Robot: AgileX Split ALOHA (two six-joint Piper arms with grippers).
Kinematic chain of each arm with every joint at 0, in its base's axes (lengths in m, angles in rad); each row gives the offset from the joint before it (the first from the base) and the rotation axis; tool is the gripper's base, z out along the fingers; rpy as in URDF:
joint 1: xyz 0 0 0.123 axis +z
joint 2: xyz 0 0 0 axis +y
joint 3: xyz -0.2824 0 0.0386 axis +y
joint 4: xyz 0.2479 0 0.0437 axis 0.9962 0 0.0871
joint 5: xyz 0 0 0 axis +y
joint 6: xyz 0.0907 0 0.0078 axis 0.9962 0 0.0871
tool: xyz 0 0 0 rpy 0 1.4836 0
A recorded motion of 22 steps. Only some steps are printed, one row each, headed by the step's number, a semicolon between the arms.
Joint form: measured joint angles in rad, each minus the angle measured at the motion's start. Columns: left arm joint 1, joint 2, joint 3, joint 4, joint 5, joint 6; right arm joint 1, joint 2, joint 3, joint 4, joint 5, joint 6.
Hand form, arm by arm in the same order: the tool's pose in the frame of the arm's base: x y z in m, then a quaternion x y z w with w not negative. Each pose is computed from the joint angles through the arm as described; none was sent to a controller.
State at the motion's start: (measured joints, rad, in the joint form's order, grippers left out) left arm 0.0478 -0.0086 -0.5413 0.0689 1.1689 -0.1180; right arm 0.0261 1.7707 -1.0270 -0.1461 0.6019 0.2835
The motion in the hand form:
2: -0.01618 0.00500 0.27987 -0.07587 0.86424 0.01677 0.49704; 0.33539 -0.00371 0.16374 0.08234 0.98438 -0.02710 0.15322
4: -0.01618 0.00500 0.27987 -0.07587 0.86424 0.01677 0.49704; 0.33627 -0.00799 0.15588 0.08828 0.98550 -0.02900 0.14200
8: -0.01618 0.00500 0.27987 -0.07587 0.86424 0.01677 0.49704; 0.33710 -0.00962 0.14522 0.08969 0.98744 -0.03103 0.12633
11: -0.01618 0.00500 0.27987 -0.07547 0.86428 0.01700 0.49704; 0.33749 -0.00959 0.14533 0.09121 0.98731 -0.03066 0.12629
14: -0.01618 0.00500 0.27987 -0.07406 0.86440 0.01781 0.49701; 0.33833 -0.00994 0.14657 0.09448 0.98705 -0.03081 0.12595
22: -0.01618 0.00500 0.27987 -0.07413 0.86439 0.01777 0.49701; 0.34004 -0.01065 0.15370 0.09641 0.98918 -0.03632 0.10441
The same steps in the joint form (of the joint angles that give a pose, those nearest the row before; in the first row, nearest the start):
2: 0.0000 0.0000 0.0000 0.0000 0.0000 0.0000; -0.0149 0.0196 0.0001 0.0000 -0.0042 0.0032
4: 0.0000 0.0000 0.0000 0.0000 0.0000 0.0000; -0.0277 0.0430 0.0001 0.0000 -0.0053 0.0032
8: 0.0000 0.0000 0.0000 0.0000 0.0000 0.0000; -0.0323 0.0747 0.0001 -0.0011 -0.0052 0.0032
11: 0.0000 0.0000 0.0000 0.0000 0.0000 0.0010; -0.0323 0.0756 -0.0019 -0.0002 -0.0040 0.0055
14: 0.0000 0.0000 0.0000 0.0000 0.0000 0.0042; -0.0331 0.0756 -0.0080 -0.0002 0.0031 0.0106
22: 0.0000 0.0000 0.0000 0.0000 0.0000 0.0041; -0.0331 0.0756 -0.0468 0.0030 0.0862 0.0054

